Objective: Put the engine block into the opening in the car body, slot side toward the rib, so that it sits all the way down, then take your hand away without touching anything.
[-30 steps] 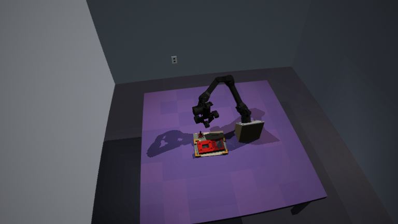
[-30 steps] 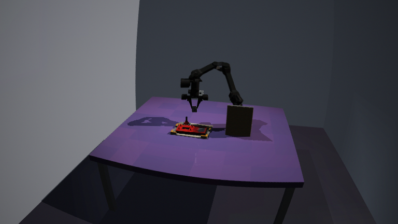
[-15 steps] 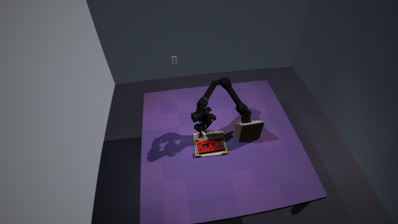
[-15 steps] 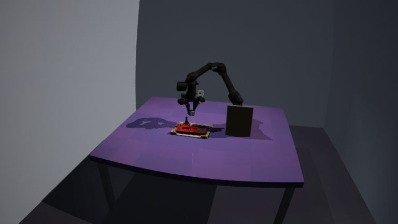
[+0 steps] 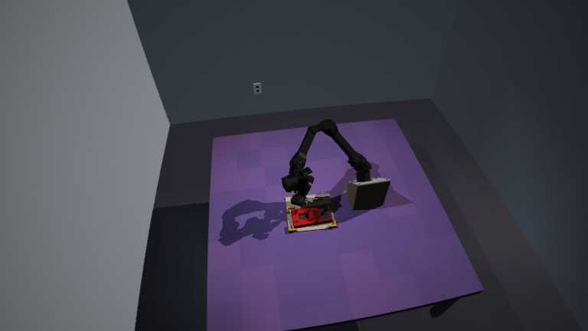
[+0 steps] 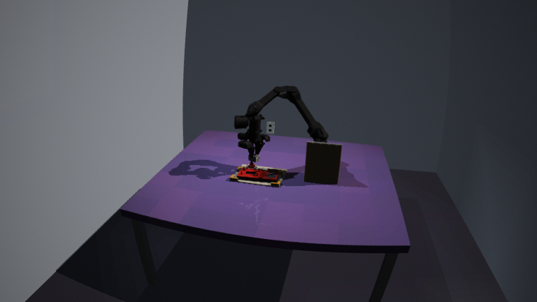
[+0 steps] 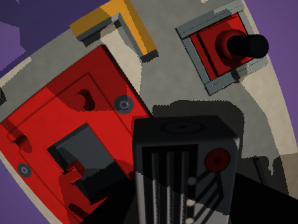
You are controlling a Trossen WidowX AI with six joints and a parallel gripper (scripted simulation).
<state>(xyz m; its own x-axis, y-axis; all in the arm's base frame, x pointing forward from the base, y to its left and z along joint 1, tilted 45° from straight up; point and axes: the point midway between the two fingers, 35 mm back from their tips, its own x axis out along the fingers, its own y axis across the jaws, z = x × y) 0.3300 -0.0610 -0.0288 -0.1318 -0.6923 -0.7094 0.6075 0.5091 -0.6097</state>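
The dark upright post is 70 mm to the right of my gripper tip, 50 mm below it and 20 mm ahead of it. Also, from my gripper tip: engine block: 10 mm below.
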